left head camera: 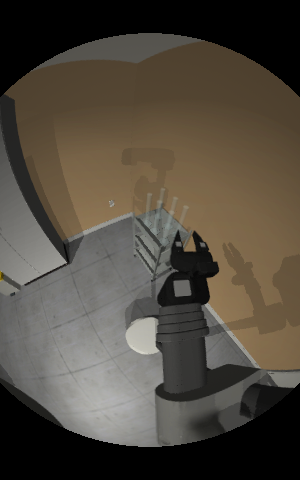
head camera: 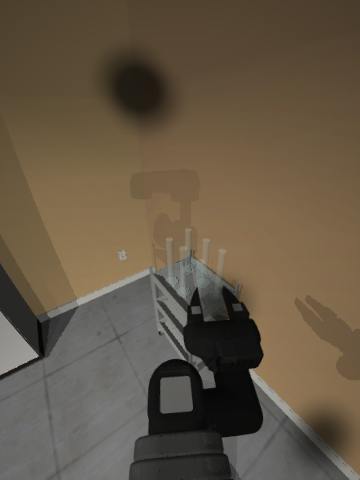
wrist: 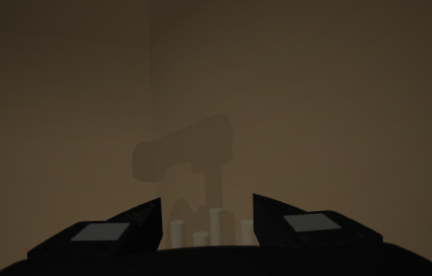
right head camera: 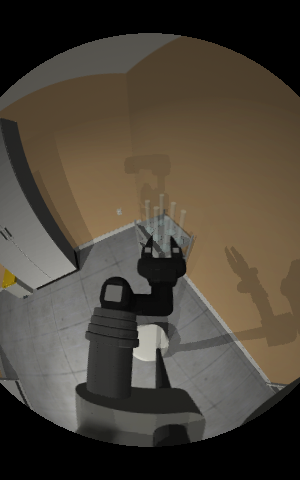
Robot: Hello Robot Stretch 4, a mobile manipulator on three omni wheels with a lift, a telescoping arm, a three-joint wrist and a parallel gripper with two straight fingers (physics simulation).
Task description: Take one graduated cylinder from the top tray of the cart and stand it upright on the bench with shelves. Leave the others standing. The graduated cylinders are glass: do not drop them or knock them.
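Places are measured from the robot's base along level axes (x left, y back, z up), in millimetres.
Where they show: gripper, fingertip midpoint: (left head camera: pixel 185 231) (head camera: pixel 209 289) (wrist: pixel 207 214) (right head camera: pixel 160 236); robot's base, link origin: (left head camera: pixel 145 334) (right head camera: pixel 148 341).
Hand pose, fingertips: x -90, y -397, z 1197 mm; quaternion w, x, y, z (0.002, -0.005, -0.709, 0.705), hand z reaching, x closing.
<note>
Each offset is from my fingertips to the top centre of the thing.
Several clear glass graduated cylinders stand upright on the top tray of the grey cart (head camera: pixel 156 305) (left head camera: pixel 134 242), in the room's corner. One cylinder {dz -227, dx +91, dy -610 mm} (head camera: pixel 170 255) (left head camera: pixel 149 206) (right head camera: pixel 147 212) (wrist: pixel 177 234) is at the left, a taller-looking one {dz -227, dx -30, dy -713 mm} (head camera: pixel 188 236) (wrist: pixel 215 227) at the back, and another {dz -227, dx -182, dy -467 mm} (head camera: pixel 221 262) (right head camera: pixel 182 220) at the right. My gripper (head camera: pixel 210 289) (left head camera: pixel 186 232) (right head camera: pixel 162 238) (wrist: pixel 207 214) is open and empty, on the near side of the cylinders. In the wrist view cylinder tops show low between the fingers. The gripper hides part of the tray. The bench with shelves does not show.
Tan walls meet behind the cart, with a wall outlet {dz -767, dx +599, dy -1305 mm} (head camera: pixel 122 255) to its left. A tall grey cabinet (left head camera: pixel 30 220) (right head camera: pixel 37 220) stands at the left, and a yellow object (right head camera: pixel 8 278) beyond it. My round white base (left head camera: pixel 142 336) (right head camera: pixel 150 342) is below the arm. Shadows fall on the wall.
</note>
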